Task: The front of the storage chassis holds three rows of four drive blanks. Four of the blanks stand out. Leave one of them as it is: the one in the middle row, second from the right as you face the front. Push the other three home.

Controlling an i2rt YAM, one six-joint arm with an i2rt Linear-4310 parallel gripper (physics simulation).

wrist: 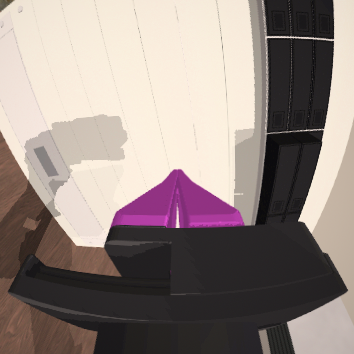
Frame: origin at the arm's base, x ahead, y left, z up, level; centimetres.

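Where they show: gripper, fingertip midpoint: [176, 175].
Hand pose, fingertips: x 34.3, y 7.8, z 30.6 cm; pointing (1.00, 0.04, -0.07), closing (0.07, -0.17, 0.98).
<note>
After its pixels a point has its place.
The storage chassis [165, 90] {z 29.4, x 44.9, y 13.3 cm} shows its cream top cover across the wrist view, with the black drive blanks at the right. Two side-by-side blanks, one in the row nearest the cover [285, 175] {z 42.7, x 39.6, y 2.7 cm} and one in the middle row [306, 172] {z 45.6, x 39.6, y 2.8 cm}, stand out from the front at the lower right. Their end faces and sides show. The blanks above them in the picture [278, 80] {z 42.4, x 43.3, y 13.1 cm} [301, 80] {z 45.4, x 43.3, y 13.1 cm} [321, 80] {z 48.2, x 43.3, y 13.1 cm} look level with each other. My gripper [176, 175] {z 30.6, x 34.3, y 7.8 cm} is shut and empty, its magenta tips over the cover, left of the raised blanks. The gripper body hides the bottom end of the rows.
More blanks [302, 20] {z 45.4, x 43.5, y 19.6 cm} show at the top edge, partly cut off. A pale side strip with a grey rectangle [46, 161] {z 5.7, x 44.7, y 6.9 cm} lies at the cover's left. Brown wooden surface [25, 200] {z -3.9, x 42.0, y 0.4 cm} shows at the lower left. Shadows fall across the cover. A pale surface [320, 330] shows at the lower right.
</note>
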